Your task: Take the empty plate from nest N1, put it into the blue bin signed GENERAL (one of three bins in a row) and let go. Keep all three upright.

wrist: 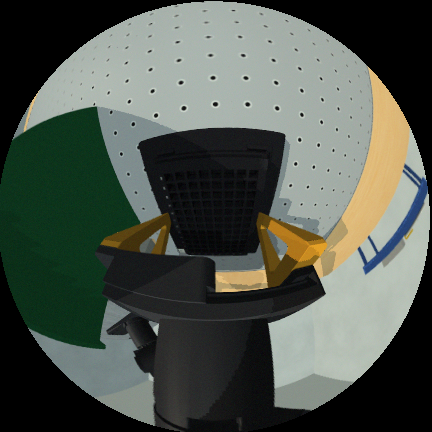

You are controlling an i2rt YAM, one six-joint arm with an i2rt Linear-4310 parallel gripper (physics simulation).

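Frame: origin at the arm's base, x right, y back, z down, level; millimetres.
Where they show: gripper, fingertip midpoint: (213,217); arm's base, link origin: (133,318).
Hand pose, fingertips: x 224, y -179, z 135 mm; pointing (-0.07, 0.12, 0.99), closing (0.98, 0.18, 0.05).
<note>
Each offset is from my fingertips to the top centre of the thing. "pt": to the spot under its first point. Level surfaces: height alone.
My gripper (213,217) is open, with its two orange fingers spread and nothing between them. Beyond the fingertips, a black rectangular block @[dx +1, dy -3, dz +0 mm] (212,139) with a grid of square openings sits on the light perforated board. I cannot tell whether it is the plate, nest N1 or something else; no sign reading N1 is legible. A bin signed GENERAL cannot be made out in this view.
A large dark green surface @[pt dx -103, dy -84, dz -72 mm] (55,215) fills the left side, close to the camera. The perforated board @[dz +14 mm] (230,65) has a wooden border (387,120) at the right. Beyond it is a blue frame (400,235). A small black jointed device (140,332) shows at the lower left.
</note>
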